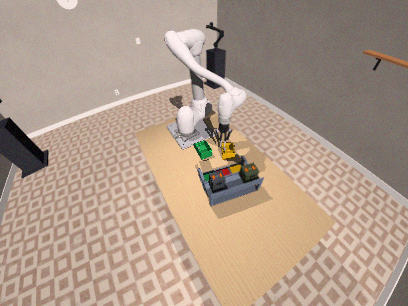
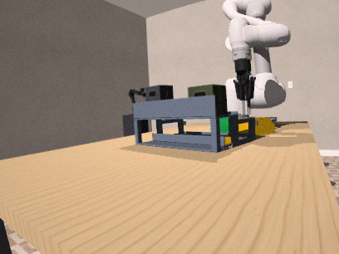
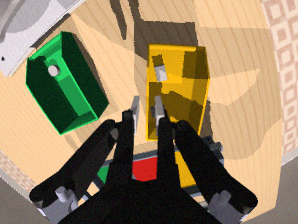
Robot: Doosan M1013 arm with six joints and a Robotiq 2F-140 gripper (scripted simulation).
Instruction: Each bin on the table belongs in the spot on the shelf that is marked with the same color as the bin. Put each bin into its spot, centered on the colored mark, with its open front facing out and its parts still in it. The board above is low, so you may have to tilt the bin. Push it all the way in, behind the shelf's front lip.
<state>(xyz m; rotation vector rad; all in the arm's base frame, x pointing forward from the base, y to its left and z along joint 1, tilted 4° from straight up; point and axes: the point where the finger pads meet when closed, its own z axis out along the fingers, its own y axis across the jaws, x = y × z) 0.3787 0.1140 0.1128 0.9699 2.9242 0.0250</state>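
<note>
Right now the yellow bin is 80 mm below my hand, 40 mm to the left of it and 30 mm ahead of it. The rest, counted from my hand: dark box: 290 mm to the right, 280 mm ahead, 40 mm above; then green bin: 120 mm to the right, 110 mm behind, 80 mm below.
</note>
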